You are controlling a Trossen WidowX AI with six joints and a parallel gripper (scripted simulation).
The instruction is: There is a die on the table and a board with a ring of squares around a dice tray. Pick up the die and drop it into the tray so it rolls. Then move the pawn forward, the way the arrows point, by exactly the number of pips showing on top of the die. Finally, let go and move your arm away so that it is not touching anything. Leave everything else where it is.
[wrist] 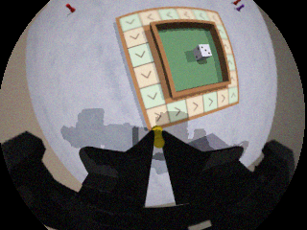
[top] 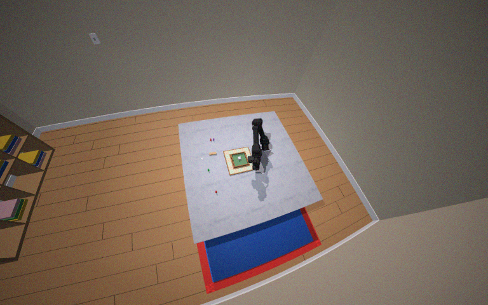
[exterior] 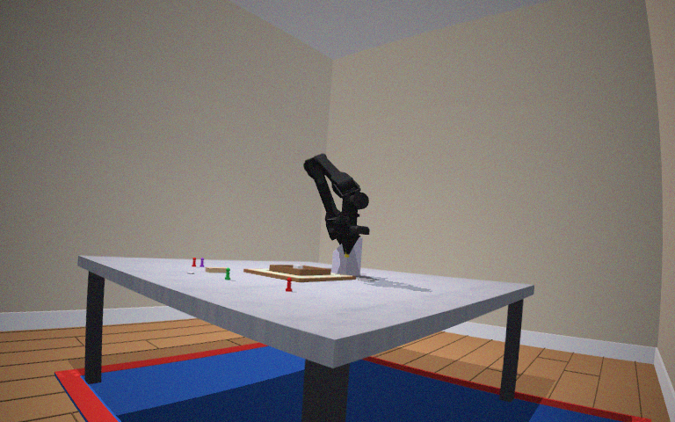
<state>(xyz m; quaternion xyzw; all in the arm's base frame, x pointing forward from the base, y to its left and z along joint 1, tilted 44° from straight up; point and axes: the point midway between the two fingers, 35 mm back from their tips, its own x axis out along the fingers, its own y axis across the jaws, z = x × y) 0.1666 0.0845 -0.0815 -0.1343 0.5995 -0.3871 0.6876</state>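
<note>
The white die is 140 mm to the right of my gripper tip, 100 mm ahead of it and 60 mm below it. Also, from my gripper tip: green pawn: 440 mm ahead, 100 mm to the right, 70 mm below; green dice tray: 120 mm to the right, 100 mm ahead, 80 mm below; yellow pawn: 10 mm above.
</note>
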